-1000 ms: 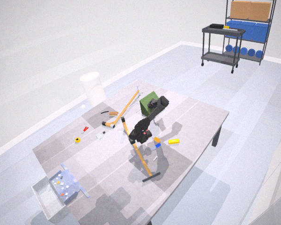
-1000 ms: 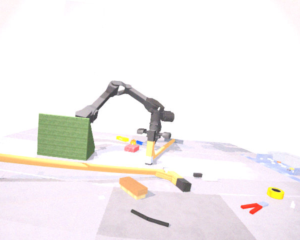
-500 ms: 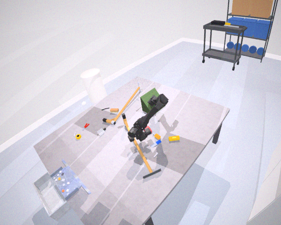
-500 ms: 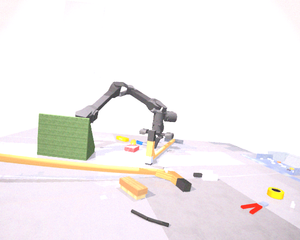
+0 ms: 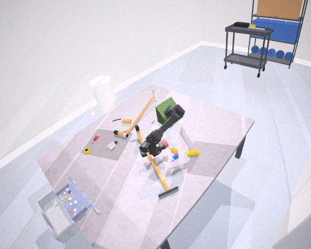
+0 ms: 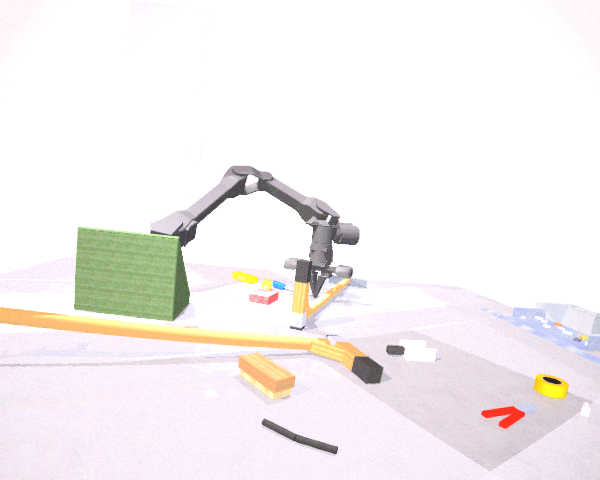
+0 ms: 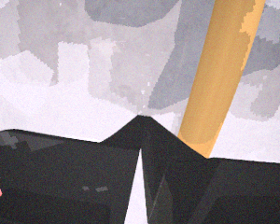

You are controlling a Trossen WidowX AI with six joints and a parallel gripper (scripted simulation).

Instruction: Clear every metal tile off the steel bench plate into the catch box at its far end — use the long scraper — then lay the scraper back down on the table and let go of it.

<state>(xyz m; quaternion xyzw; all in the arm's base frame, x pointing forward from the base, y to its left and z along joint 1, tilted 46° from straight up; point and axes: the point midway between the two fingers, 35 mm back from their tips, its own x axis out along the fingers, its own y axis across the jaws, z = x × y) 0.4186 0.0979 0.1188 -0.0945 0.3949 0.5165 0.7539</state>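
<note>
Now: the long scraper 4 cm ahead of my gripper tip, 1 cm to the left of it and 5 cm above it. Round my gripper tip: blue piece 6 cm behind, 13 cm to the left; wooden block 20 cm behind, 50 cm to the right; red block 15 cm behind, 2 cm to the right.
</note>
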